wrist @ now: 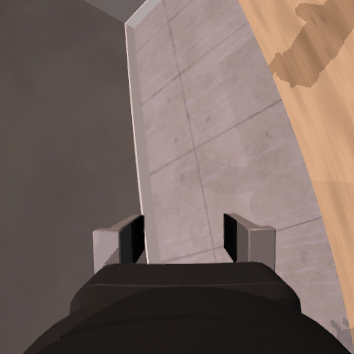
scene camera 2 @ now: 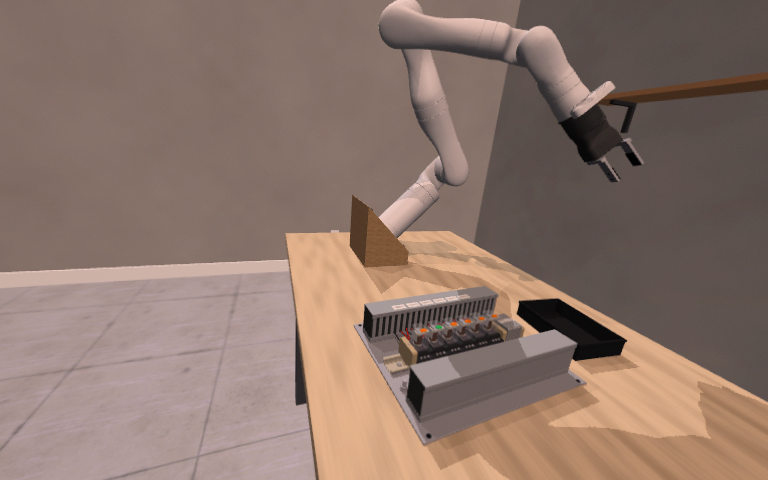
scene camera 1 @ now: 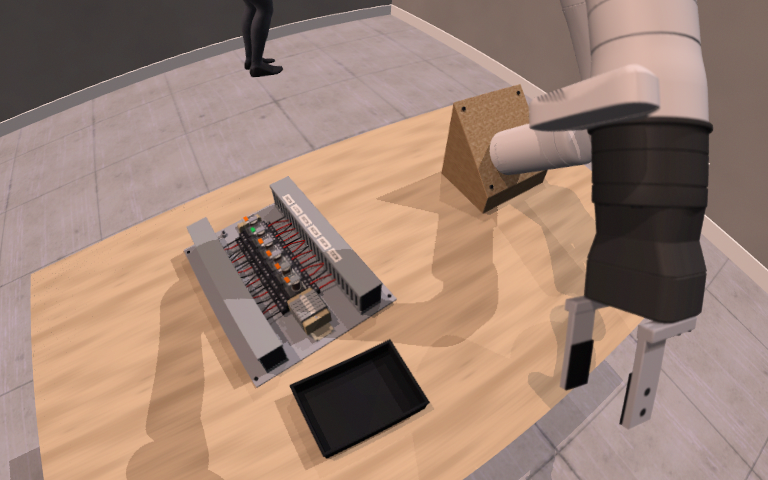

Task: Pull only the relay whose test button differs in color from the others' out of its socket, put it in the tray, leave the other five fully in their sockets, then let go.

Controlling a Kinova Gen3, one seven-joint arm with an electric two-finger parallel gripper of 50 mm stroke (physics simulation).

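Places are measured from the arm's base along level axes (x ahead, y left, z up), in millimetres.
Pixels of known places: gripper, fingertip midpoint: [wrist: 183,231] [scene camera 2: 627,172] [scene camera 1: 601,402]; arm's base, origin of the base link: [scene camera 2: 386,229] [scene camera 1: 506,153].
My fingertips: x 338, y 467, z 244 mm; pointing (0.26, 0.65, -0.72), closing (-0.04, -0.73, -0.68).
Observation:
For each thing: its top centre in the pictures, then the offset to it from my fingertips.
- relay with the green test button, middle of its top: [scene camera 1: 256,227] [scene camera 2: 436,324] dz -267, dx +168, dy -483 mm
- black tray, middle of its top: [scene camera 1: 358,395] [scene camera 2: 567,318] dz -301, dx +113, dy -162 mm
- grey panel plate, middle of its top: [scene camera 1: 279,273] [scene camera 2: 458,350] dz -333, dx +154, dy -424 mm
- terminal block, middle of its top: [scene camera 1: 307,304] [scene camera 2: 506,320] dz -290, dx +130, dy -321 mm
The relay with the green test button [scene camera 1: 253,229] [scene camera 2: 438,327] sits in the socket row, second from the row's far end in scene camera 1 and second from the left in scene camera 2. The other five relays have orange buttons and sit in the same row. The black tray [scene camera 1: 356,403] [scene camera 2: 600,349] lies on the table beside the panel and is empty. My gripper [scene camera 1: 604,404] [scene camera 2: 625,172] [wrist: 183,231] is open and empty. It hangs high up, away from the relays and the tray, near the table's edge. Relays and tray do not show in the wrist view.
The grey panel plate [scene camera 1: 283,333] [scene camera 2: 487,408] carries two tall wire ducts [scene camera 1: 243,300] [scene camera 2: 492,367] flanking the relays, with red and black wires between. A terminal block [scene camera 1: 308,311] [scene camera 2: 513,329] stands at the row's tray end. A wedge-shaped base [scene camera 1: 461,152] [scene camera 2: 385,243] supports the arm.

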